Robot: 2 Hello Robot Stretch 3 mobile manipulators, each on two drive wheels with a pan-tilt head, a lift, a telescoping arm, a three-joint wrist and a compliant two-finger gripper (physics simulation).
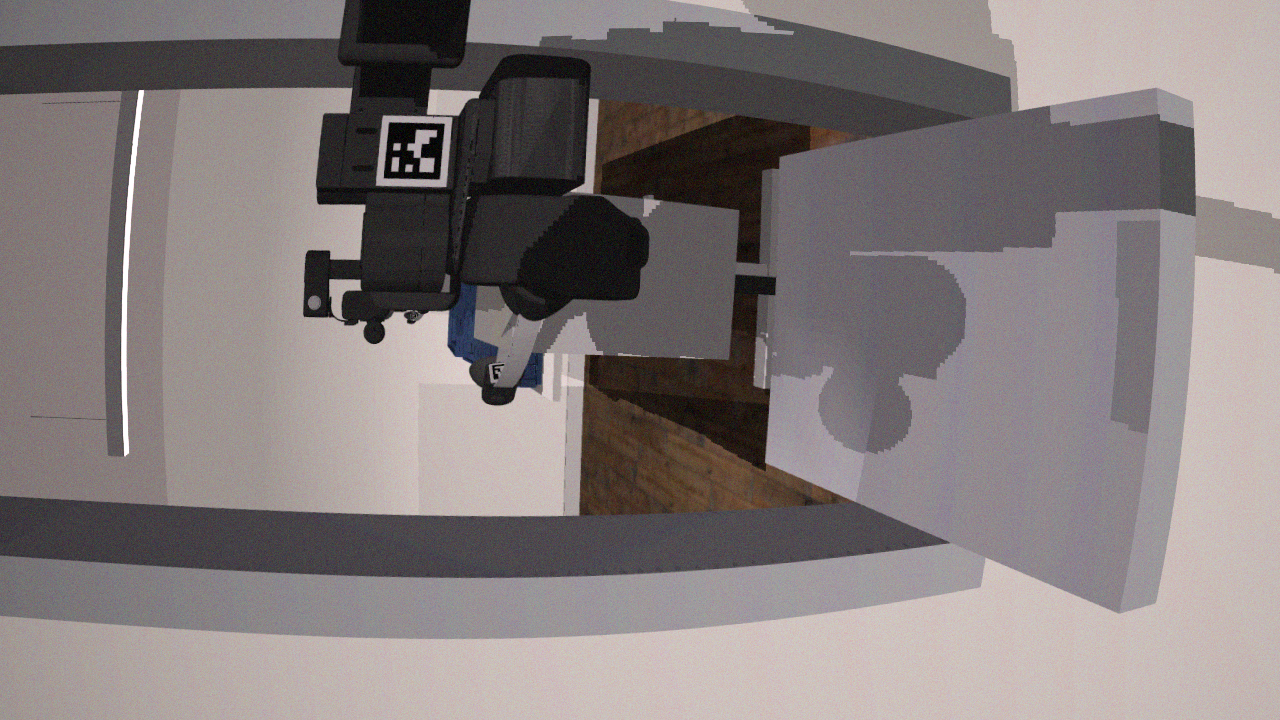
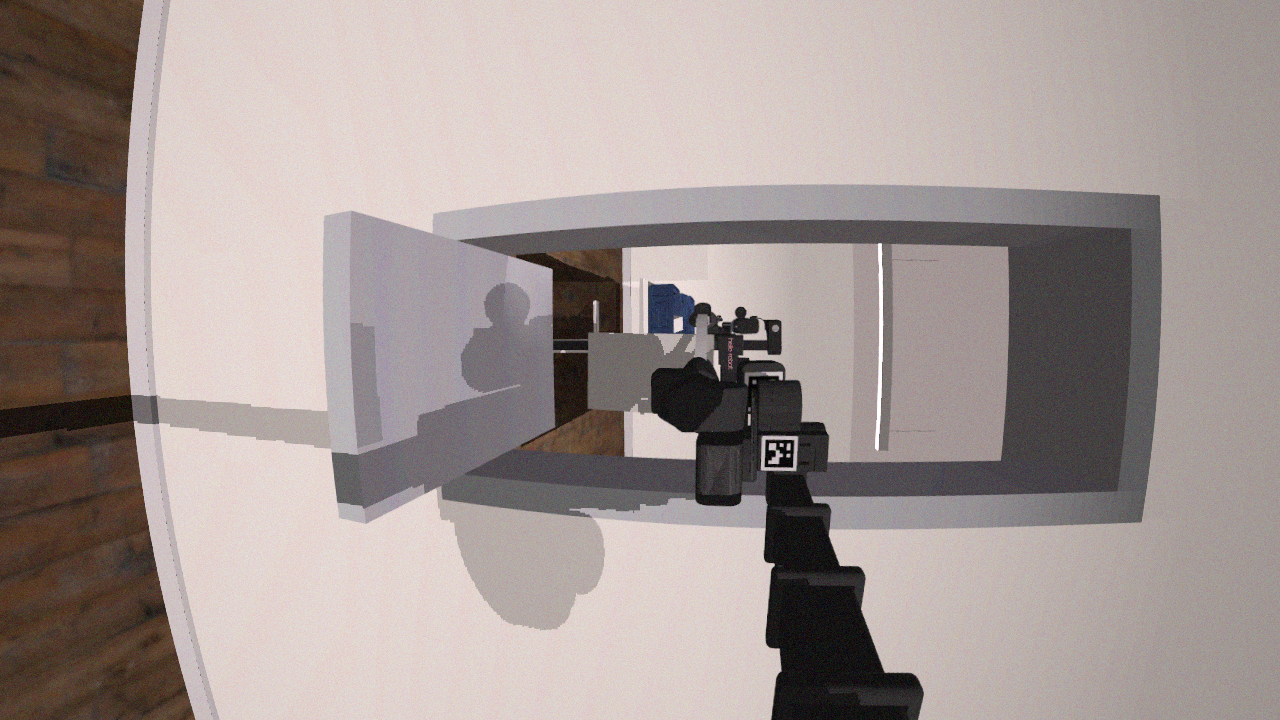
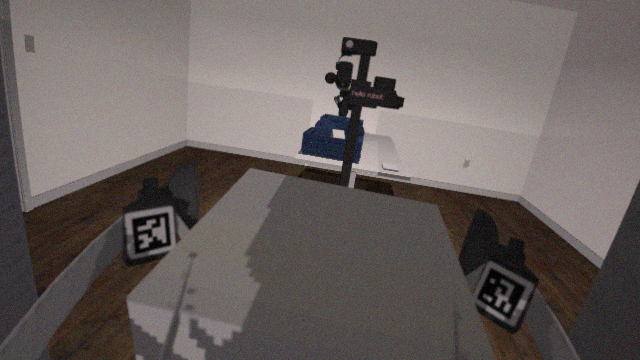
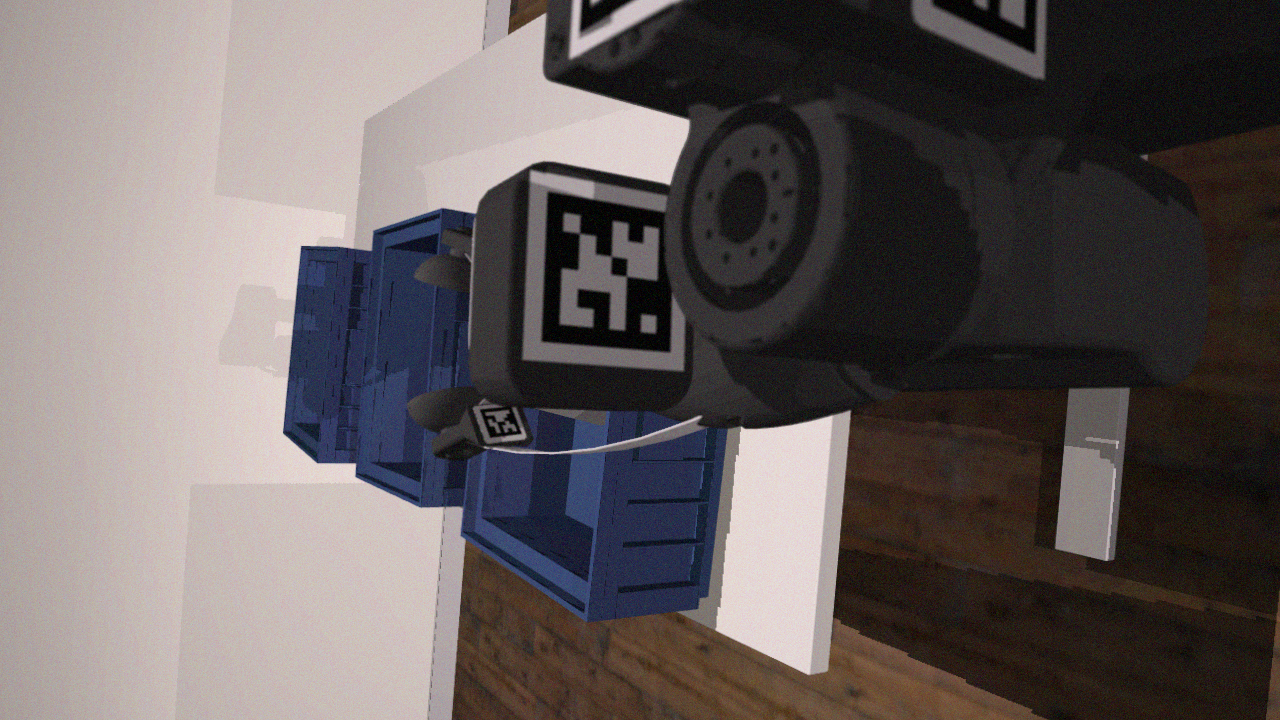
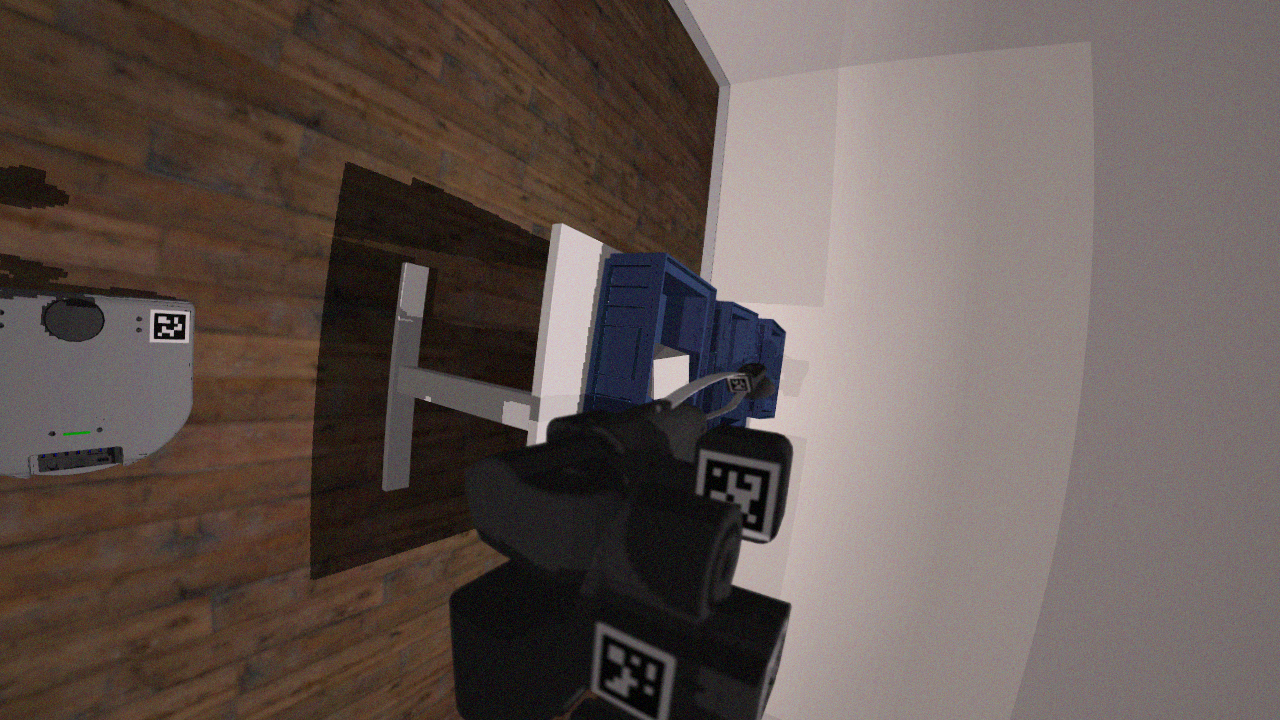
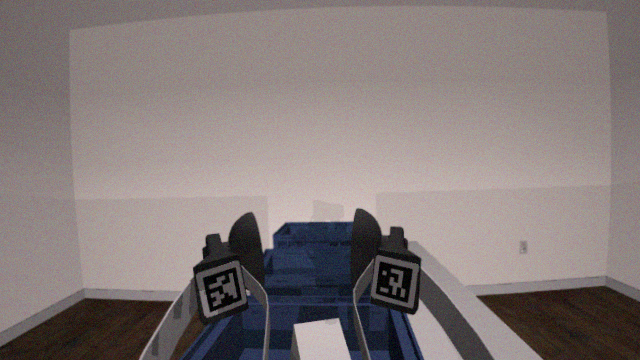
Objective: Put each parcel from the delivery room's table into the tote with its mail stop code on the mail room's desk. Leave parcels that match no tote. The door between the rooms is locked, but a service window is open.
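A grey box parcel (image 1: 684, 295) (image 2: 622, 371) (image 3: 360, 260) is between the widely spread fingers of r1's gripper (image 3: 330, 220), which is shut on it at the service window (image 1: 447, 546) (image 2: 805, 203). No code is legible on its visible faces. r2's gripper (image 4: 438, 340) (image 6: 306, 240) is open and empty above the blue totes. A white parcel (image 5: 671, 371) (image 6: 322, 342) lies in the nearest tote (image 4: 662, 528) (image 5: 626, 331). The middle tote (image 4: 393, 358) (image 5: 738, 322) and farthest tote (image 4: 317, 349) stand behind it in a row. Their codes are unreadable. The delivery table does not show.
The window's panel (image 1: 1029, 358) (image 2: 402, 358) stands swung out beside the opening. The white desk (image 4: 778, 555) (image 5: 568, 295) carries the totes. r2's mast and head (image 3: 367, 95) stand in front of the desk. A grey robot base (image 5: 98, 385) is on the wooden floor.
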